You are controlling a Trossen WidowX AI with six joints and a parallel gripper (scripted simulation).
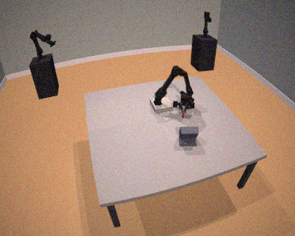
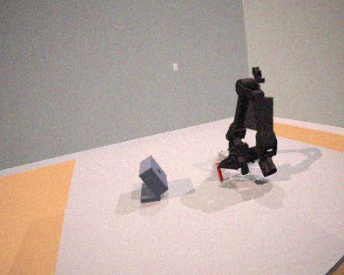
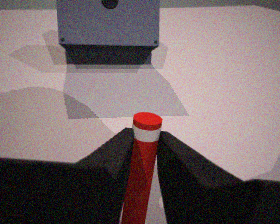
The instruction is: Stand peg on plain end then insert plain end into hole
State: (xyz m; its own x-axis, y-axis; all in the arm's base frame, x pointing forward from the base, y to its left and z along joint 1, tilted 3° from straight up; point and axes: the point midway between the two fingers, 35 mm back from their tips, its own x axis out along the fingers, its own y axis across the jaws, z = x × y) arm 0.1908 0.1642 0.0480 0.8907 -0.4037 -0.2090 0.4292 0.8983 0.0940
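Now: the red peg 1 cm below my gripper tip. The rest, counted from my gripper tip: grey sloped panel (25 cm ahead, 7 cm to the right, 1 cm above).
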